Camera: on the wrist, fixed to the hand. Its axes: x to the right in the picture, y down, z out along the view.
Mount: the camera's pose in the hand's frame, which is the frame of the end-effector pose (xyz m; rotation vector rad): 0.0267 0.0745 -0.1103 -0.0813 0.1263 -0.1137
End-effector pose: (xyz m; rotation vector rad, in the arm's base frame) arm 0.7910 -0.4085 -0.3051 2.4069 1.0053 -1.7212
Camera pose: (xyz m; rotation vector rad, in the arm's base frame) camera 0.9266 -0.4141 -0.3100 -2.4407 -1.2060 1.5188
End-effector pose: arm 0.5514 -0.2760 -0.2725 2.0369 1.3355 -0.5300
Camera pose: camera 0.6291 -0.2023 -0.1890 1.9644 1.5297 -0.3952
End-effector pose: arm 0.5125 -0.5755 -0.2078 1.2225 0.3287 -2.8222
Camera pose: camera 0.5827 -0.6237 -0.3136 -1.3784 -0.5178 2.7336
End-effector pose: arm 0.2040 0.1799 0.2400 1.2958 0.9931 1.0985
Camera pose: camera 0.0981 0.2274 0.3105 1.1022 1.0911 1.1320
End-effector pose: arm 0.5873 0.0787 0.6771 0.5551 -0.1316 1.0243
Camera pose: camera 0.5224 0.1836 0.6203 0.4181 -0.0294 0.9363
